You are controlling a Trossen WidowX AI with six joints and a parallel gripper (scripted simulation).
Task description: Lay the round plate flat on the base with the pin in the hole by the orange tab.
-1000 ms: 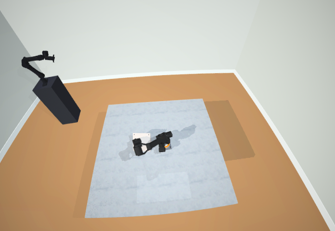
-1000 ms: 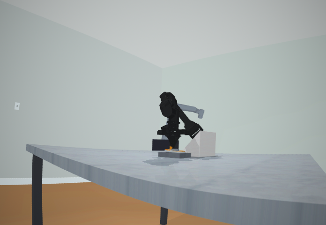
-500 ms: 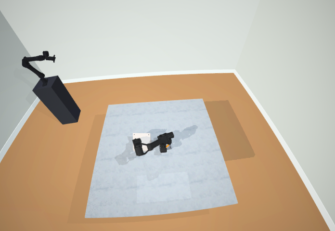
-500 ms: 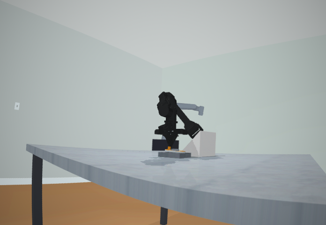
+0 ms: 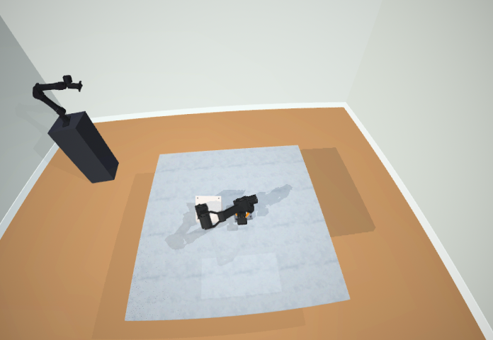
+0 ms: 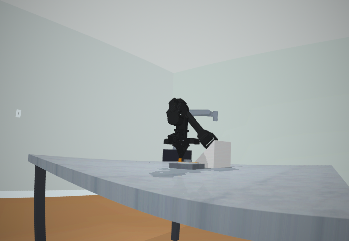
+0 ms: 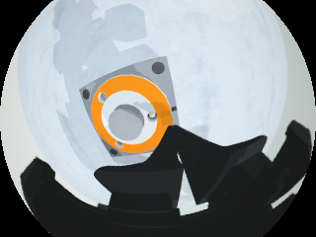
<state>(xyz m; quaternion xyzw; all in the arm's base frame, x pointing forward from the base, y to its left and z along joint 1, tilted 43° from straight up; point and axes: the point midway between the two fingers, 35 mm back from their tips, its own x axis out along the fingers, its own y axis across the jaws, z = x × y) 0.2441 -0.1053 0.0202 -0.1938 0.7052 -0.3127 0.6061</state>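
Now: gripper tip 5 cm to the right of the grey square base, 2 cm above it and 1 cm short of it.
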